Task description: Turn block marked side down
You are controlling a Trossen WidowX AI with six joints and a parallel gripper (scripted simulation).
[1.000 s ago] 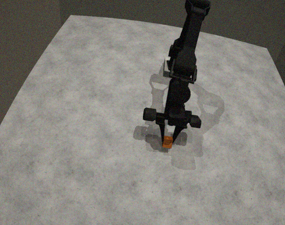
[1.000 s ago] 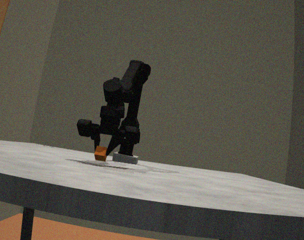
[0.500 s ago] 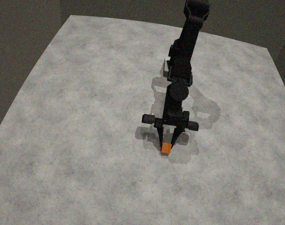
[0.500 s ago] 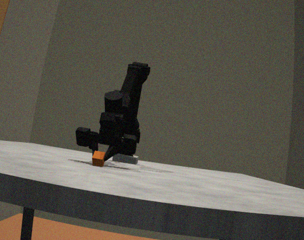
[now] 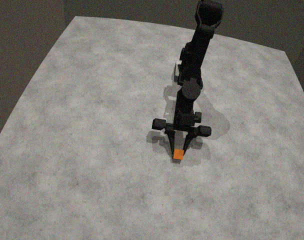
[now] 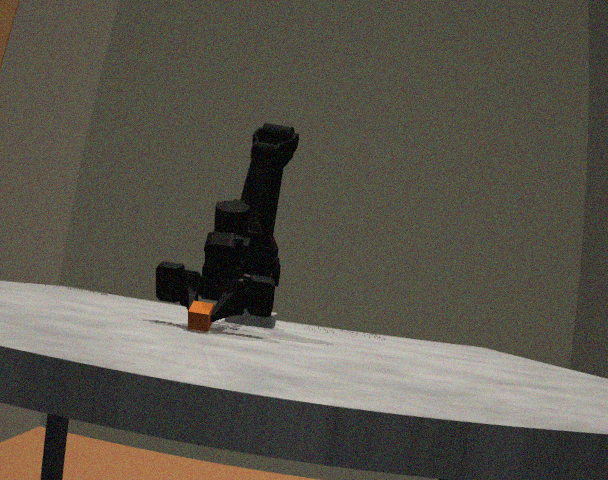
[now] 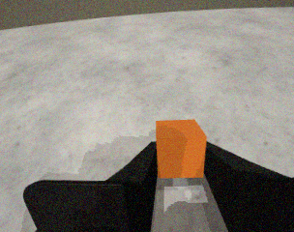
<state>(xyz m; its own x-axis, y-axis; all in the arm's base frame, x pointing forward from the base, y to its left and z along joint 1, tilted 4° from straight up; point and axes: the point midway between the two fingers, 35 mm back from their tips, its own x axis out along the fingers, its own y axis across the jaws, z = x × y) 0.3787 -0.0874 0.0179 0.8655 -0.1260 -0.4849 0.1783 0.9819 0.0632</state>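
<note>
My gripper tip is now 1 cm above the block.
</note>
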